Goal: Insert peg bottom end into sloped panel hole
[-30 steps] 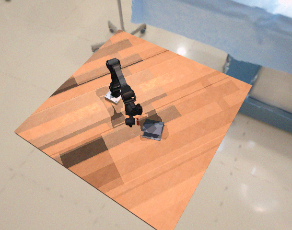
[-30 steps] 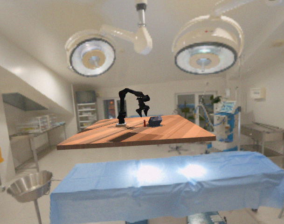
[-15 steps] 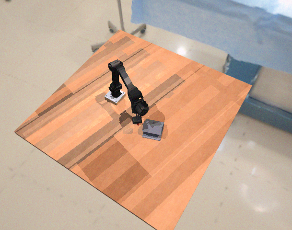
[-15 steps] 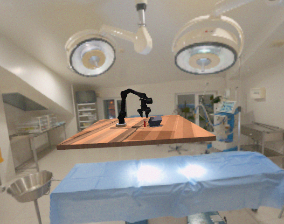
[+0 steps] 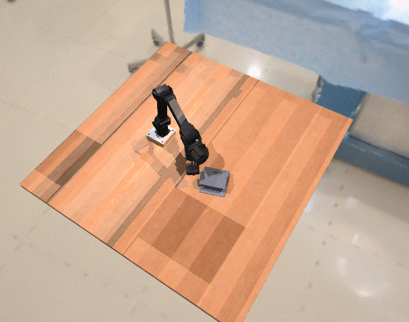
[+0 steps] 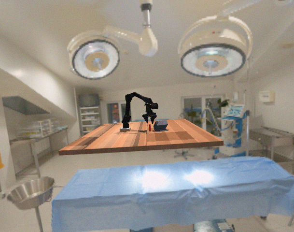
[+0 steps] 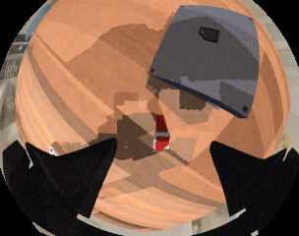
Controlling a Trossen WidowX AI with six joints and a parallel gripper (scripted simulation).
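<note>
My gripper tip is now 3 cm above the red peg. Round my gripper tip: grey sloped panel (11 cm ahead, 4 cm to the left, 3 cm below).
</note>
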